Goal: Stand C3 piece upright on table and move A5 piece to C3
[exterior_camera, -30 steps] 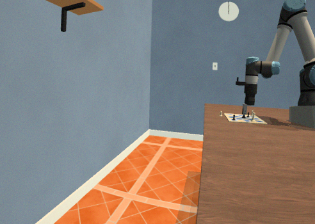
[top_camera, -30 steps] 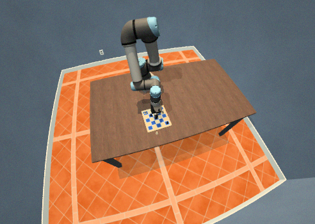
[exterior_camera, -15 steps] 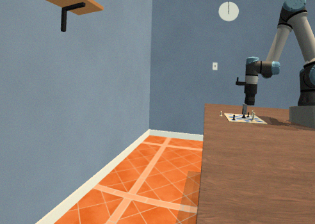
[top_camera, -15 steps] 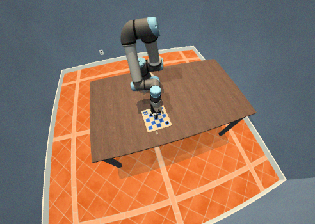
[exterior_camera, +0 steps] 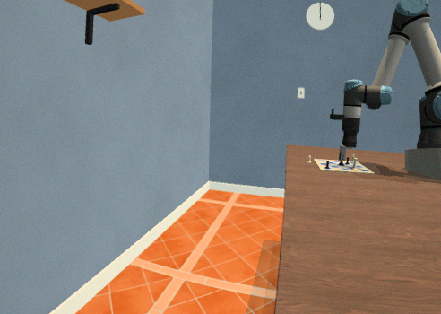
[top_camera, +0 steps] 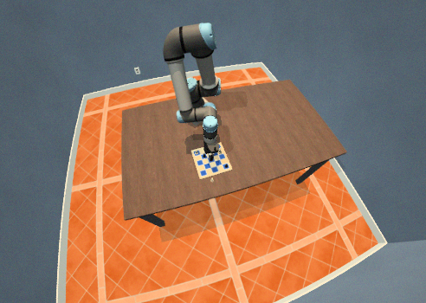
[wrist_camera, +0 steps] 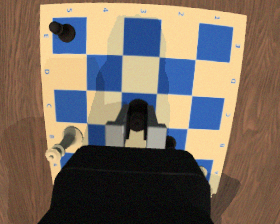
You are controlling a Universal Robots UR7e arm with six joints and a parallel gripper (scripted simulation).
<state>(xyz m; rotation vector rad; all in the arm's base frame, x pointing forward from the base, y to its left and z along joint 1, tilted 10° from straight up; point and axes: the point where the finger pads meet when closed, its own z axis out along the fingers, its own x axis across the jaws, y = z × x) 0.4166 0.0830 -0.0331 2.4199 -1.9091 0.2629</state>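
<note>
Right now my hand is 1 cm above the tall black piece. Round my hand: cream chessboard (4 cm below); then small white piece (14 cm ahead, 3 cm below, 1 cm to the right).
</note>
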